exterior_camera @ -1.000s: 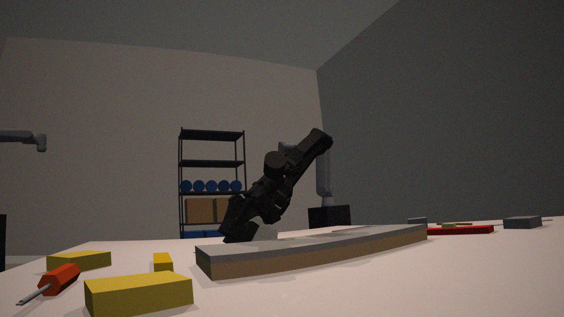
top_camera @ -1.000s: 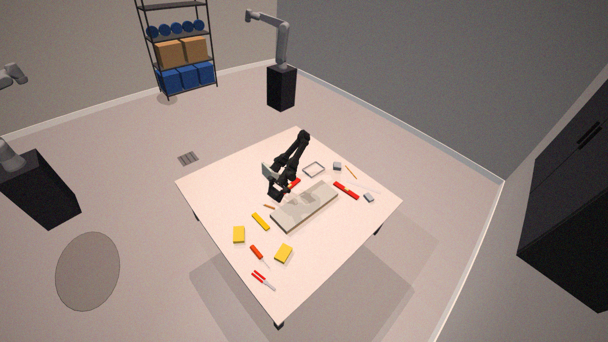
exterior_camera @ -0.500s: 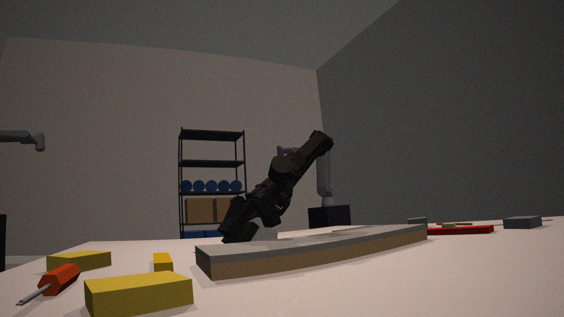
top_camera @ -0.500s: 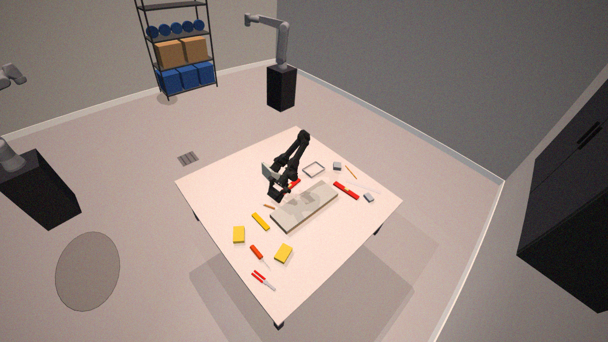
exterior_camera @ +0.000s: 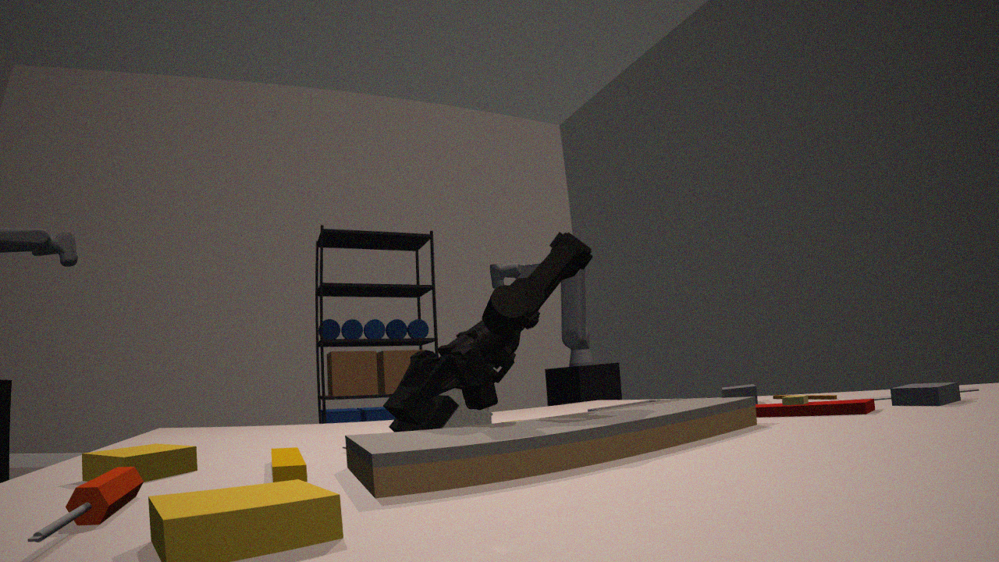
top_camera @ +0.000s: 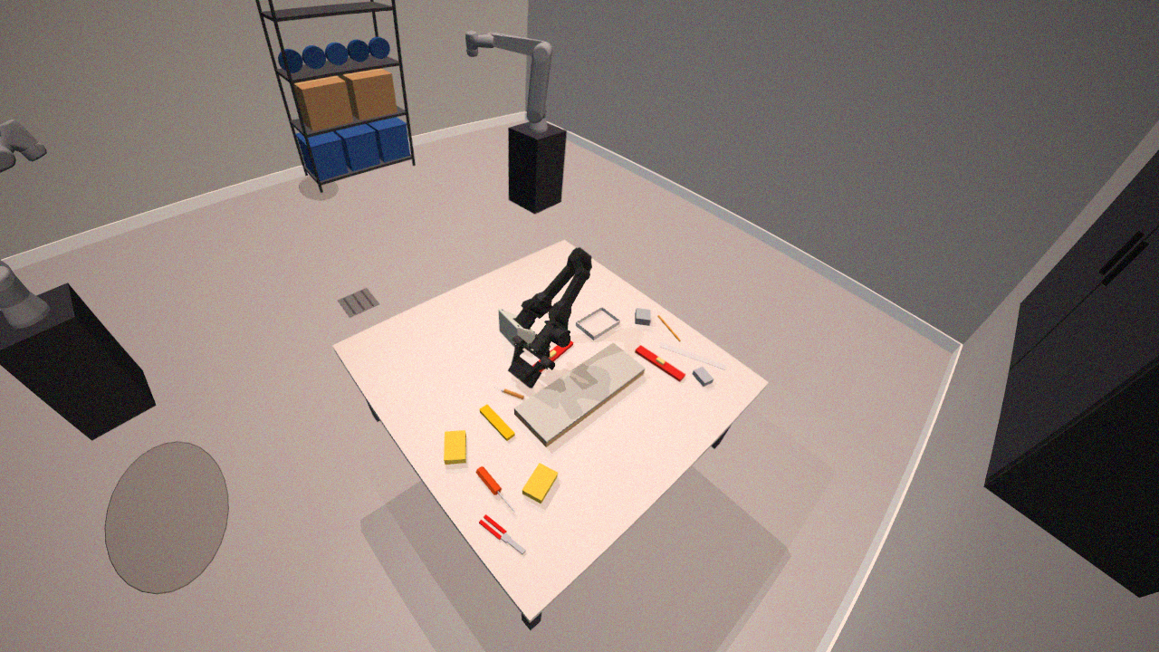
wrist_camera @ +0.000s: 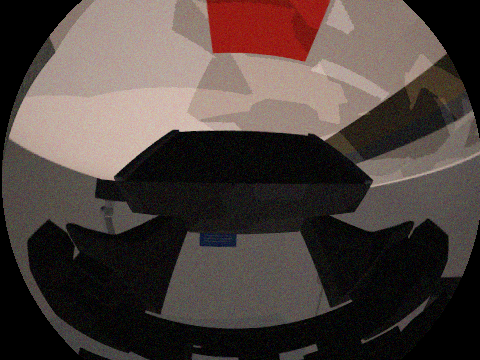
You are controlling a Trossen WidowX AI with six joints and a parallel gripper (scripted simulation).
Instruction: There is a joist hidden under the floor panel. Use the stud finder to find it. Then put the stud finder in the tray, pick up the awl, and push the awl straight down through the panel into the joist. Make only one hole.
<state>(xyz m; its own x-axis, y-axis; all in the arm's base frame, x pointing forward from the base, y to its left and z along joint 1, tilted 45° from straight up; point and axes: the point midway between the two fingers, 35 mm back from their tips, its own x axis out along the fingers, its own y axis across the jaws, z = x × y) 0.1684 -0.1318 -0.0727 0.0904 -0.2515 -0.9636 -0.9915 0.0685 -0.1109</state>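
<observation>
The awl lies 7 cm to the right of my gripper tip, 7 cm below it and 1 cm behind it. Also, from my gripper tip: grey tray (47 cm to the left, 6 cm below); stud finder (1 cm below, 1 cm ahead); pencil (69 cm to the left, 24 cm ahead, 7 cm below).
</observation>
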